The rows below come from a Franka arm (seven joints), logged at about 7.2 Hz.
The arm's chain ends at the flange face. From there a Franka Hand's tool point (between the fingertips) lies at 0.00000 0.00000 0.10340 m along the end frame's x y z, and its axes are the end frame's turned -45 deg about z.
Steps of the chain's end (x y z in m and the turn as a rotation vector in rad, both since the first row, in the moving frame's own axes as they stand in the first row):
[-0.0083, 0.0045, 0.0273, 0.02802, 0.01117, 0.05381]
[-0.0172, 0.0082, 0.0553, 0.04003, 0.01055, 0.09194]
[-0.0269, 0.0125, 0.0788, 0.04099, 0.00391, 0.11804]
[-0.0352, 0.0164, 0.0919, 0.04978, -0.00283, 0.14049]
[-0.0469, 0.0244, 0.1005, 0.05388, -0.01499, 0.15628]
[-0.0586, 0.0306, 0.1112, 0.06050, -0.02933, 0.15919]
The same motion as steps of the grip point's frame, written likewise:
[-0.0062, -0.0038, 0.0273, 0.01191, 0.02771, 0.05381]
[-0.0142, -0.0083, 0.0552, 0.02085, 0.03577, 0.09194]
[-0.0244, -0.0127, 0.0787, 0.02622, 0.03175, 0.11804]
[-0.0328, -0.0169, 0.0918, 0.03720, 0.03320, 0.14049]
[-0.0472, -0.0207, 0.1003, 0.04870, 0.02750, 0.15628]
[-0.0603, -0.0262, 0.1110, 0.06352, 0.02204, 0.15919]

